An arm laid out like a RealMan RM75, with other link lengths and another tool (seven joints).
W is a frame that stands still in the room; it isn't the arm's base.
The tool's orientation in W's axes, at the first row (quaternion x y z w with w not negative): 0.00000 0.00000 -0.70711 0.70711
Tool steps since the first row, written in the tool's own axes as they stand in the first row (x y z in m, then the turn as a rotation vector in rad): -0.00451 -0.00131 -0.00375 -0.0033 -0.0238 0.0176; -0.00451 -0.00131 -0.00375 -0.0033 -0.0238 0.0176; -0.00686 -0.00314 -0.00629 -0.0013 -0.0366 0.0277; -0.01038 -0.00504 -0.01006 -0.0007 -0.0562 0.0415; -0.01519 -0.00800 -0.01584 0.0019 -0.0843 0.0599; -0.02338 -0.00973 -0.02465 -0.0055 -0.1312 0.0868; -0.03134 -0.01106 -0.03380 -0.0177 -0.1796 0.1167; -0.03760 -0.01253 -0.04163 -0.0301 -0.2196 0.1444; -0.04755 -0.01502 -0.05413 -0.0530 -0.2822 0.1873; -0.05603 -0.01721 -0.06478 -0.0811 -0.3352 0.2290
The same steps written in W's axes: -0.00131 0.00451 -0.00375 -0.0238 0.0033 0.0176; -0.00131 0.00451 -0.00375 -0.0238 0.0033 0.0176; -0.00314 0.00686 -0.00629 -0.0366 0.0013 0.0277; -0.00504 0.01038 -0.01006 -0.0562 0.0007 0.0415; -0.00800 0.01519 -0.01584 -0.0843 -0.0019 0.0599; -0.00973 0.02338 -0.02465 -0.1312 0.0055 0.0868; -0.01106 0.03134 -0.03380 -0.1796 0.0177 0.1167; -0.01253 0.03760 -0.04163 -0.2196 0.0301 0.1444; -0.01502 0.04755 -0.05413 -0.2822 0.0530 0.1873; -0.01721 0.05603 -0.06478 -0.3352 0.0811 0.2290
